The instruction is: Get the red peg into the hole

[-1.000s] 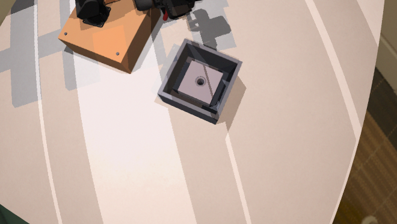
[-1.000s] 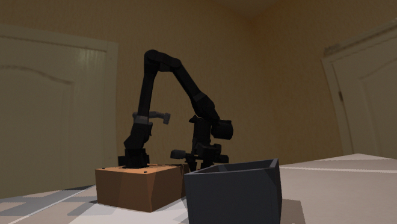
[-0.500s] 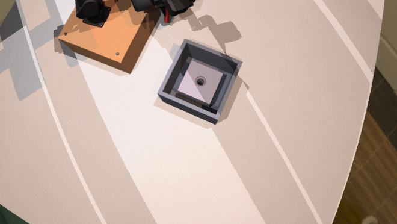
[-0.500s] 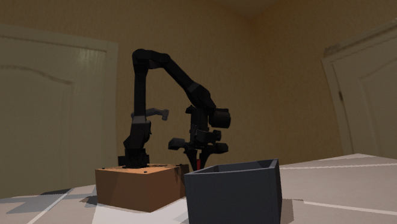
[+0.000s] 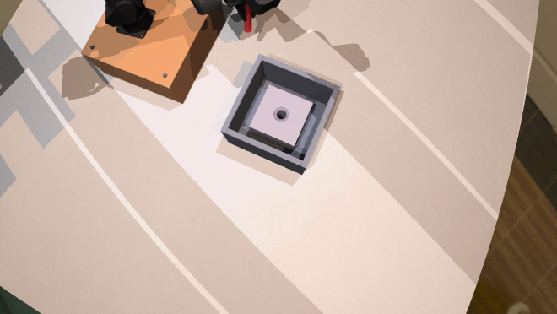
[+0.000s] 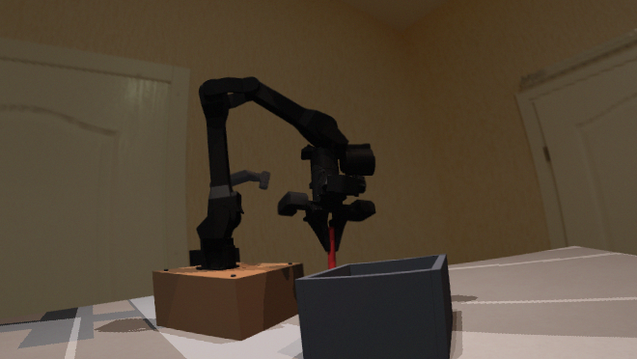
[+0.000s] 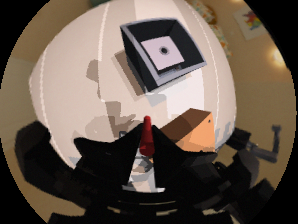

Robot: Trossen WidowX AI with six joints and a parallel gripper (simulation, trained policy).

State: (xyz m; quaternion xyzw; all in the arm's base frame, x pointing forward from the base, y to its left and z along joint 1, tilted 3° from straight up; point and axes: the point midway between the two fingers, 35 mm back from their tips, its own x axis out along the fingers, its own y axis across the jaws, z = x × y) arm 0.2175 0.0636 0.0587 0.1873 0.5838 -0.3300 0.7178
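Now: the plate 14 cm to the right of my gripper tip, 11 cm ahead of it and 7 cm below it. Also, from my gripper tip: dark grey box: 14 cm to the right, 11 cm ahead, 9 cm below; red peg: 1 cm above.
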